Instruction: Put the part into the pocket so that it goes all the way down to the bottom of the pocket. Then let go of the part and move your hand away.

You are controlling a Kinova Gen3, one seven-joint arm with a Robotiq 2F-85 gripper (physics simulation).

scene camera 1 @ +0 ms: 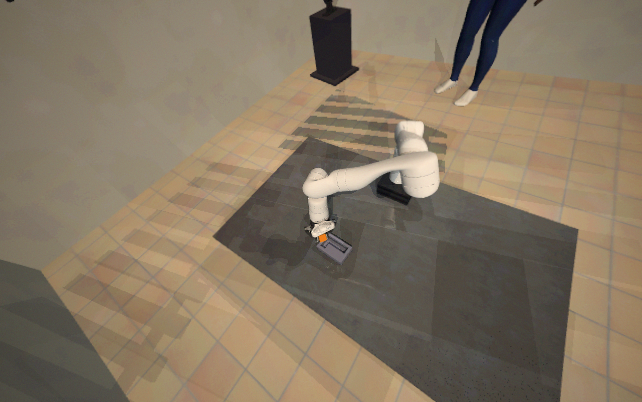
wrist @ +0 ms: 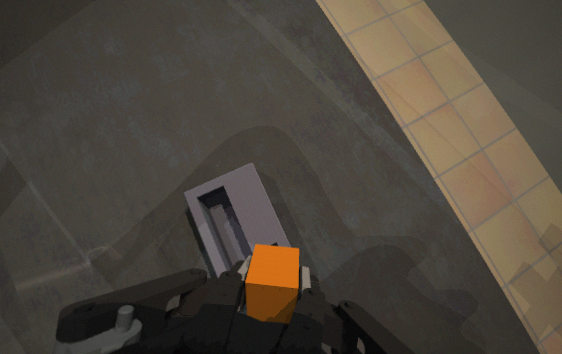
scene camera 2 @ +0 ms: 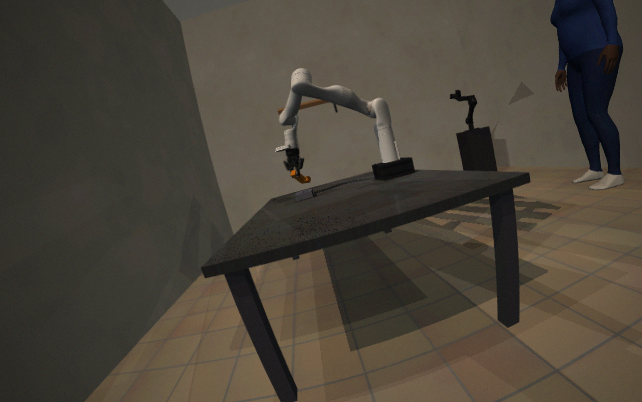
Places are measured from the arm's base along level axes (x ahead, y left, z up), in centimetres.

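Pixels of known places: gripper, between the fingertips: (scene camera 1: pixel 321 238) (wrist: pixel 276 273) (scene camera 2: pixel 295 177); arm's base, origin of its link: (scene camera 1: pixel 398 177) (scene camera 2: pixel 391 161).
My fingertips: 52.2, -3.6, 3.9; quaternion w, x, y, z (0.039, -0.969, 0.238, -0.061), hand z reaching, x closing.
Note:
Ahead of a thing's pixels: the offset from my fingertips to its middle, as dx, dy, dz. Level surfaces: height alone.
The orange part @[-2.6, -2.2, -0.3] (scene camera 1: pixel 323 238) (scene camera 2: pixel 302 177) (wrist: pixel 274 266) is held between the fingertips of my gripper (scene camera 2: pixel 295 171) (wrist: pixel 276 273), which is shut on it. In the scene camera 2 view the part has a bent shape, slopes down to the right and hangs above the table, apart from the block. The grey block @[-3.1, +3.4, -10.0] (scene camera 1: pixel 338 256) (scene camera 2: pixel 303 195) (wrist: pixel 258 205) with the pocket lies on the table. The pocket opens upward, and its long leg shows in the wrist view. The part and fingers hide the block's near end there. The fingertips are mostly hidden in the scene camera 1 view.
The dark table @[dz -11.8] (scene camera 1: pixel 390 300) (scene camera 2: pixel 350 210) has an edge close to the block, with tiled floor beyond. The arm's black base (scene camera 1: pixel 395 192) (scene camera 2: pixel 393 169) stands at the table's back. A black pedestal (scene camera 1: pixel 331 45) (scene camera 2: pixel 476 150) and a person (scene camera 1: pixel 482 45) (scene camera 2: pixel 592 90) are off the table.

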